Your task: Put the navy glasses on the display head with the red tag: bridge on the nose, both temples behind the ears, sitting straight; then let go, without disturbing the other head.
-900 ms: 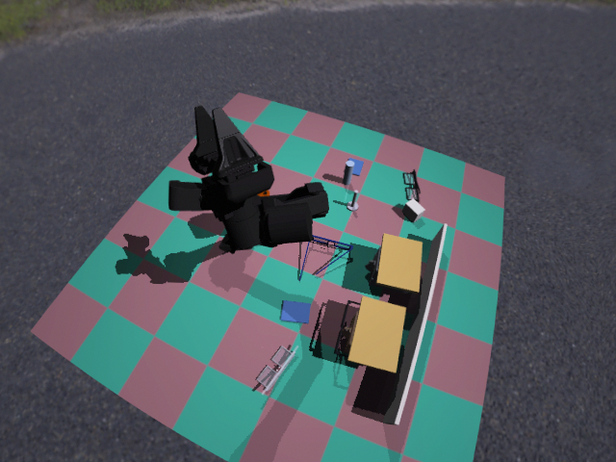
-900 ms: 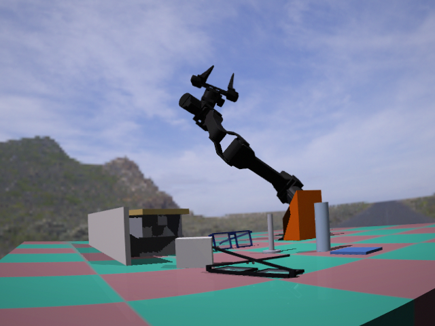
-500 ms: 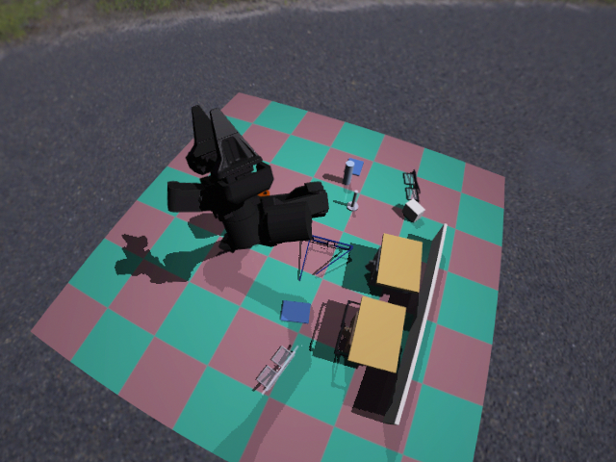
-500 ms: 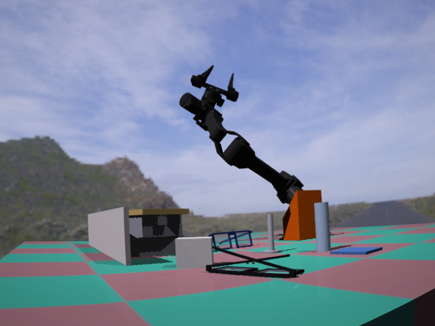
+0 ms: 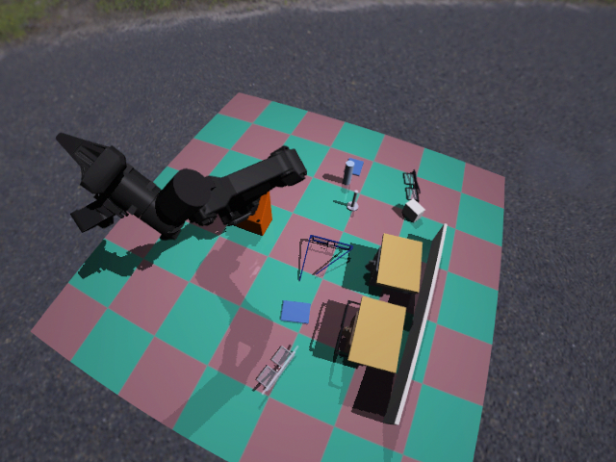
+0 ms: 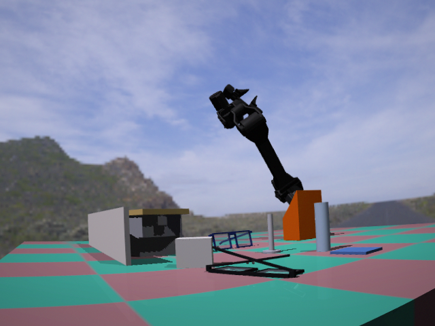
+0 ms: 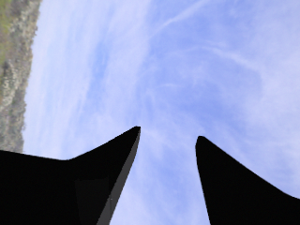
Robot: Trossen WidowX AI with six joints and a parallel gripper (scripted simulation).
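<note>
My gripper tip is now 320 mm short of the thin post, 540 mm to the right of it and 580 mm above it. Round my gripper tip: white wall (650 mm ahead, 240 mm to the left, 550 mm below); white cube (530 mm ahead, 610 mm to the left, 580 mm below).
</note>
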